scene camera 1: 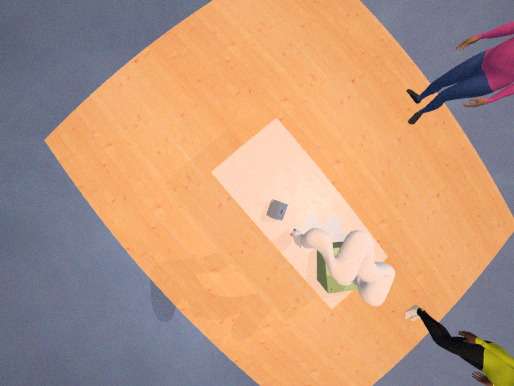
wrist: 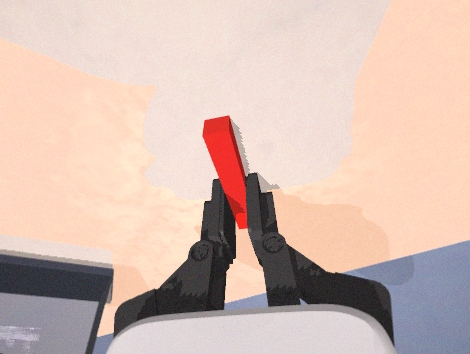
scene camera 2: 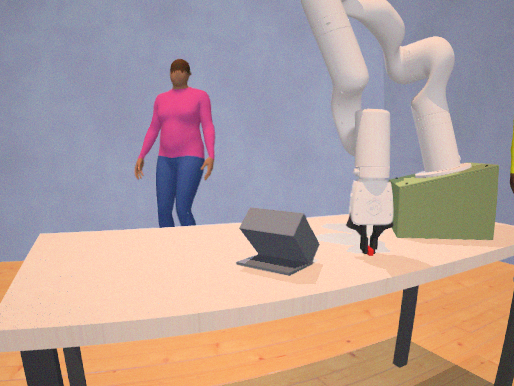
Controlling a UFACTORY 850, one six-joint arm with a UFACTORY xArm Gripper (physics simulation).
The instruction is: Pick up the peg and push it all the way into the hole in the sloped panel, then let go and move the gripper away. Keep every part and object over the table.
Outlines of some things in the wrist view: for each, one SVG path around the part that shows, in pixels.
The gripper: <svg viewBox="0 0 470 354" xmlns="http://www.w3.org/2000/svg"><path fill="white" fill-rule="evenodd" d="M394 346L391 296L387 288L374 280L338 272L327 272L288 245L285 238L278 232L273 193L261 193L256 172L250 173L245 177L247 229L259 265L263 267L268 307L224 310L227 270L230 268L230 264L233 264L233 259L236 259L236 220L220 179L213 179L211 200L204 202L200 241L191 246L187 260L159 288L151 289L119 305L114 315L113 341L106 354L397 354Z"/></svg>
A red peg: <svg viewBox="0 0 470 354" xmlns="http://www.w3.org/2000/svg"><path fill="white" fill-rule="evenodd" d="M204 120L202 136L238 228L246 229L246 175L230 117L228 115Z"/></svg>
